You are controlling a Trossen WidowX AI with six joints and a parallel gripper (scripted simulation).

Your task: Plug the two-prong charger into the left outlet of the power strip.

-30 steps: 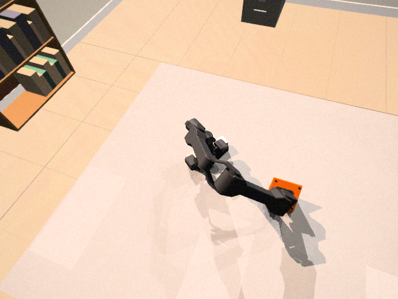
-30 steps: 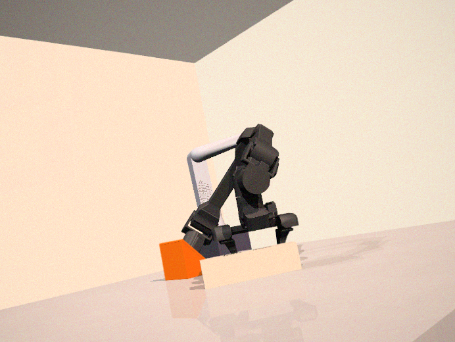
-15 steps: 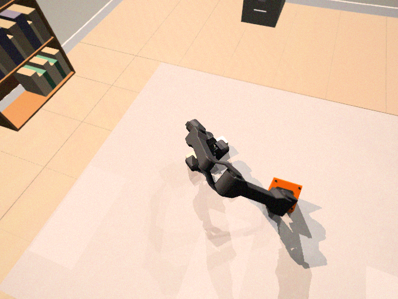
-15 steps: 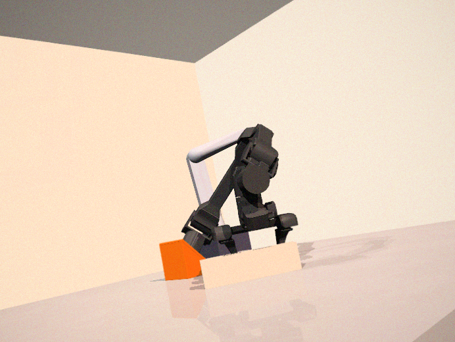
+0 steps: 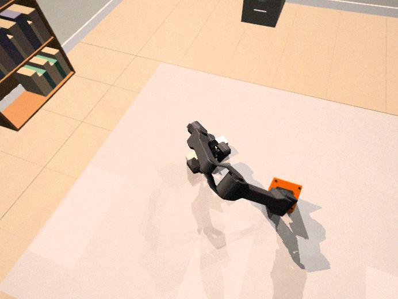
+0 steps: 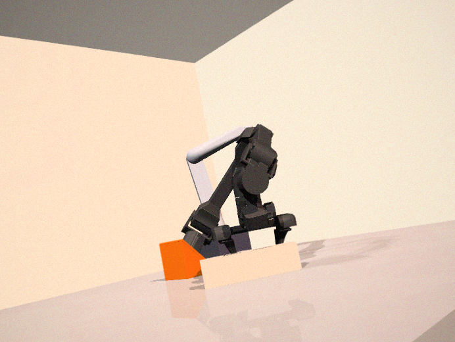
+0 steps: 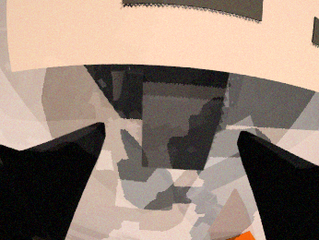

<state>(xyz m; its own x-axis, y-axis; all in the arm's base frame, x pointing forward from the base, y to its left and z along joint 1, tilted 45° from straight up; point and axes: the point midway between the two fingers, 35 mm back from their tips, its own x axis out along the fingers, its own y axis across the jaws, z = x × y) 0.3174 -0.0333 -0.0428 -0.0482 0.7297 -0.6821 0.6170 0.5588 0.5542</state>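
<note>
My gripper tip is 30 mm short of the dark grey charger, 20 mm to the left of it and 10 mm below it.
</note>
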